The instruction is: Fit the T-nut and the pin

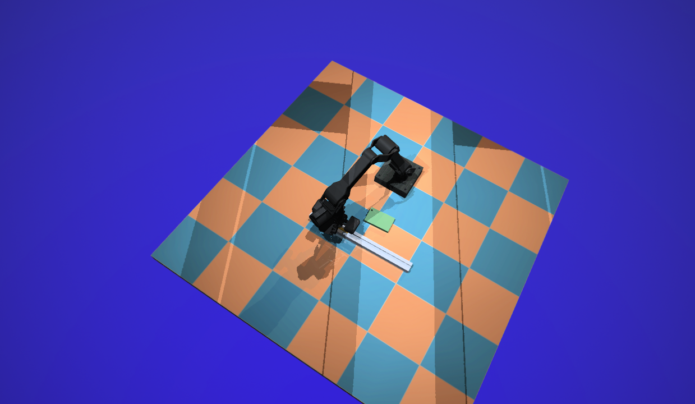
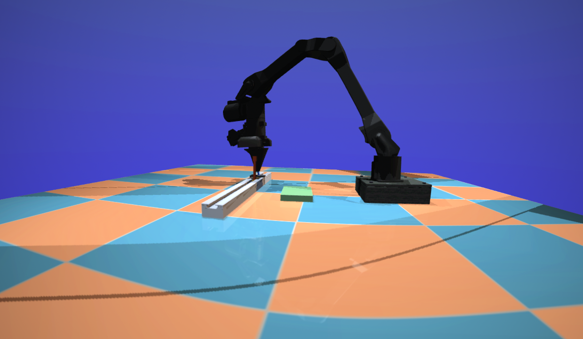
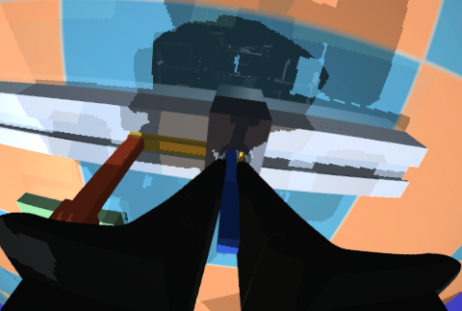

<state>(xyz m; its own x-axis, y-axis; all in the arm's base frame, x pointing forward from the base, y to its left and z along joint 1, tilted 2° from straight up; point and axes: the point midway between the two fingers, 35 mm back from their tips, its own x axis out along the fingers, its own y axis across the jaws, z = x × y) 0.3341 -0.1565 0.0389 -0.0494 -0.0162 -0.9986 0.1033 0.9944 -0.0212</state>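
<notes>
Right now my gripper tip is right at the blue pin. The rest, counted from my gripper tip: green tray (13 cm behind, 13 cm to the left, 3 cm below); brass T-nut (2 cm to the left, 1 cm above).
</notes>
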